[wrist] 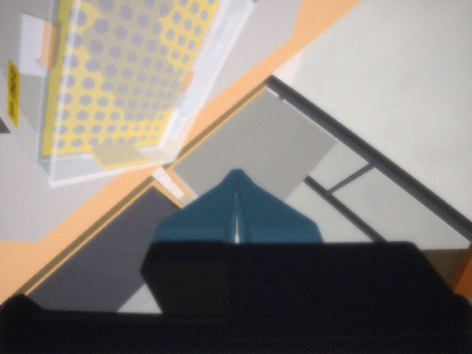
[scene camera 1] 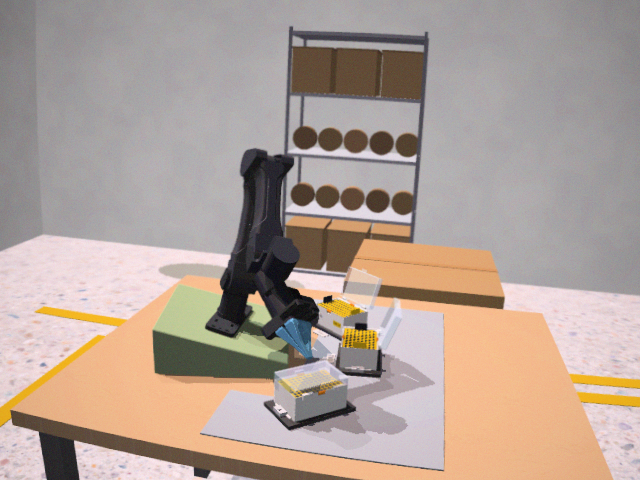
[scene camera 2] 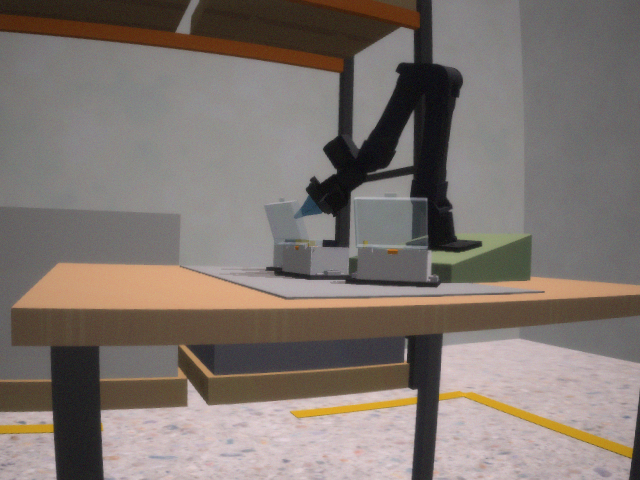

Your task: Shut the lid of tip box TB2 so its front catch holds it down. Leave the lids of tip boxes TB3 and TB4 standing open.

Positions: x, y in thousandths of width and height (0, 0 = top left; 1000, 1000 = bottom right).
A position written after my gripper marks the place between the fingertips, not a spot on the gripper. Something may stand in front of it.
Note:
I see my gripper (scene camera 1: 484, 747).
My gripper also shows in the wrist view (wrist: 501, 501).

